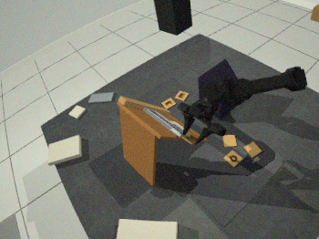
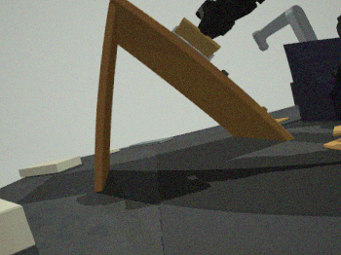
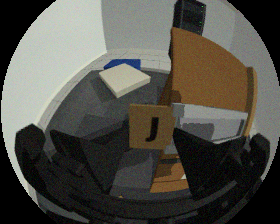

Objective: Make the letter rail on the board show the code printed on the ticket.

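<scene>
Right now the white ticket is 120 mm to the right of my gripper tip, 80 mm below it and 60 mm behind it. The rest, counted from my gripper tip: cream block 510 mm to the right, 370 mm ahead, 160 mm below; then small cream card 700 mm to the right, 180 mm ahead, 170 mm below; then grey card 670 mm to the right, 170 mm below, 20 mm ahead.
</scene>
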